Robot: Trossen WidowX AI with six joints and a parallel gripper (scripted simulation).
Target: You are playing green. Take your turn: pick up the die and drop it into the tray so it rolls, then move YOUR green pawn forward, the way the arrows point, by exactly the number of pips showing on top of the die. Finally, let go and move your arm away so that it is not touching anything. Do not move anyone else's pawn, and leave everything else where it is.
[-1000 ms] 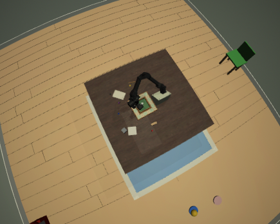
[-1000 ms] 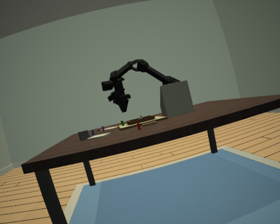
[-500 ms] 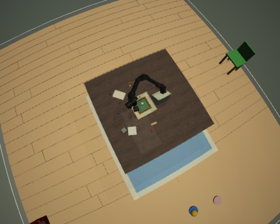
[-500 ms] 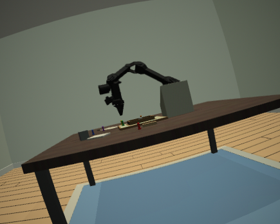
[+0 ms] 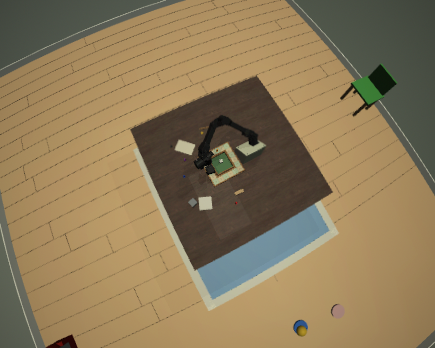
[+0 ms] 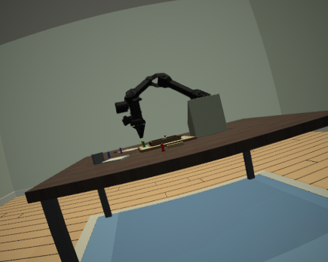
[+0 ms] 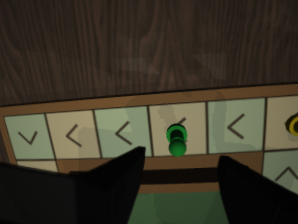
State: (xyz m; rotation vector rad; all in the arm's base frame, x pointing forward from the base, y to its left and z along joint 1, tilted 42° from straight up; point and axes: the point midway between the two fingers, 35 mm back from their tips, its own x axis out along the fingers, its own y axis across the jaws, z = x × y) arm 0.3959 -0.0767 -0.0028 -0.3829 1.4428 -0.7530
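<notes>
Now: gripper tip 40 mm above the green pawn. From my gripper tip the other things lie so: white die: 120 mm behind, 20 mm to the left, 40 mm below; yellow pawn: 10 mm behind, 90 mm to the right, 40 mm below; green tray: 110 mm behind, 30 mm to the left, 60 mm below.
</notes>
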